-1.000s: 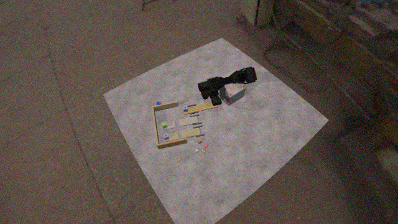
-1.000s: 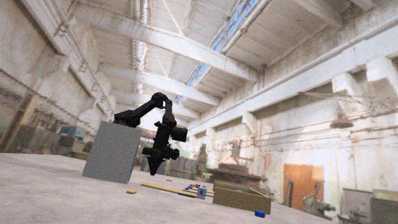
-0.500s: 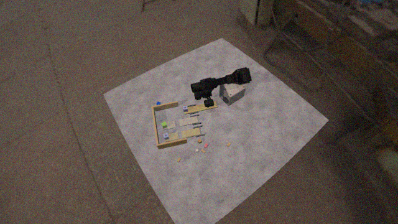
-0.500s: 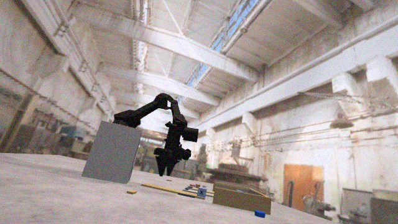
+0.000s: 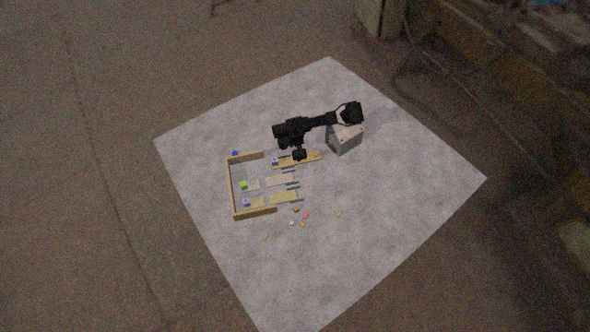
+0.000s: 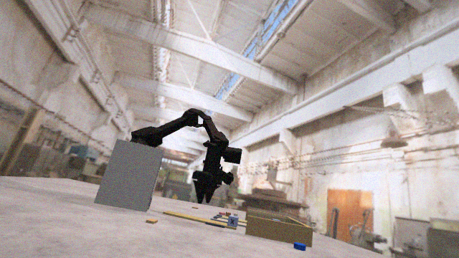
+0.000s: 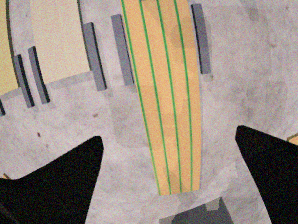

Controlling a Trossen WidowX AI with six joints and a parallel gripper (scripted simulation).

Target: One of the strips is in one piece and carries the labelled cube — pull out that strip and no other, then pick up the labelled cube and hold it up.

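Now: gripper tip 50 mm above the strip and 10 mm to the left of it. From my gripper tip the other things lie so: blue disc 250 mm to the right, 200 mm ahead, 50 mm below.
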